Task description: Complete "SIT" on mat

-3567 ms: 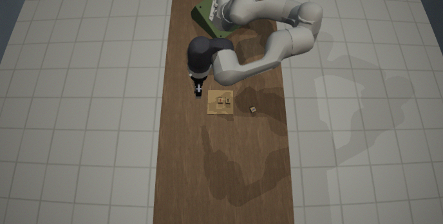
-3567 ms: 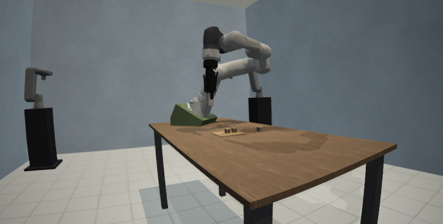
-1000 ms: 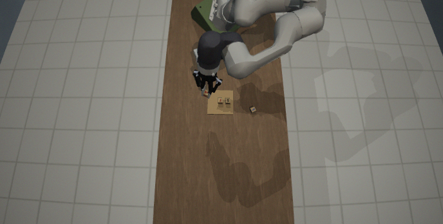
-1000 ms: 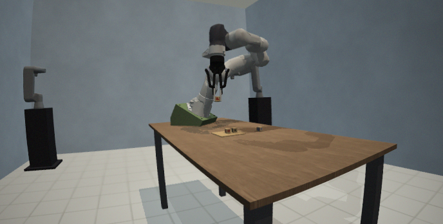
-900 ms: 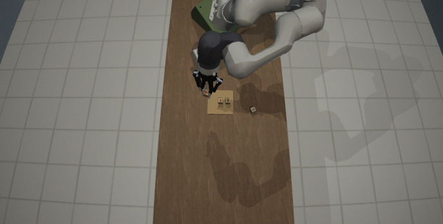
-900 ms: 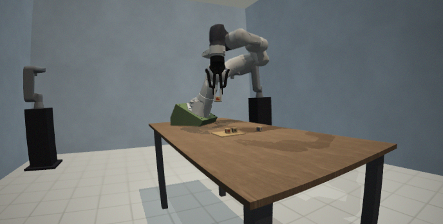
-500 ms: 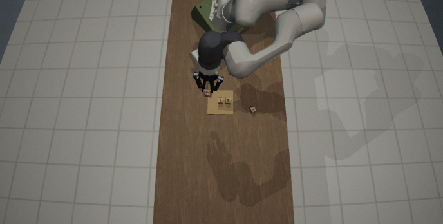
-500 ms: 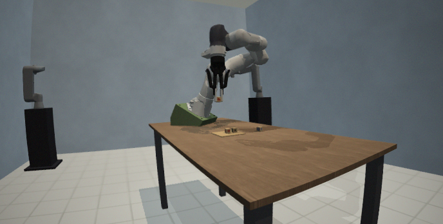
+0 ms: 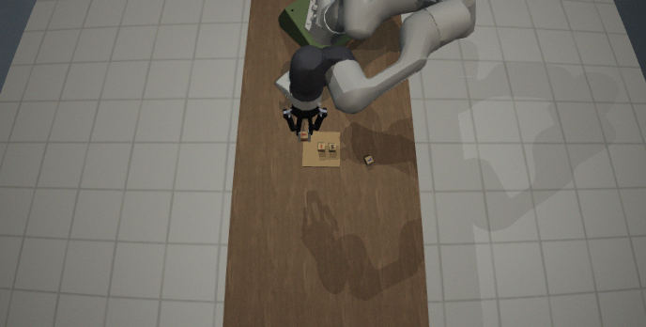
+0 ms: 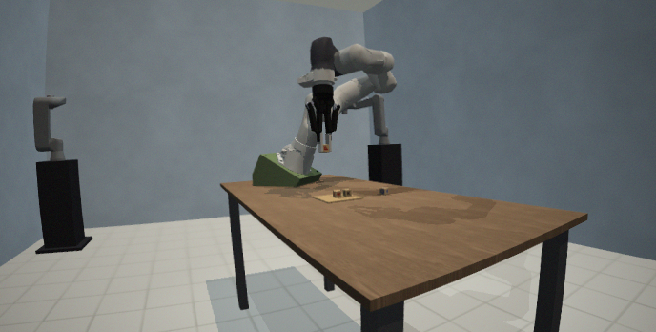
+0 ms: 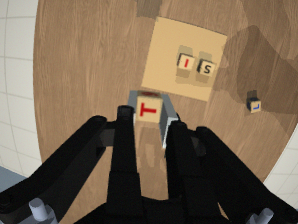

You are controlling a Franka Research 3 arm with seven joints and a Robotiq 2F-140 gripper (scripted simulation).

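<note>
Right now my hand is 30 mm past the I block, 60 mm to the right of it and 190 mm above it. Also, from my hand: S block: 30 mm behind, 100 mm to the left, 190 mm below; then mat: 30 mm behind, 60 mm to the left, 200 mm below.
</note>
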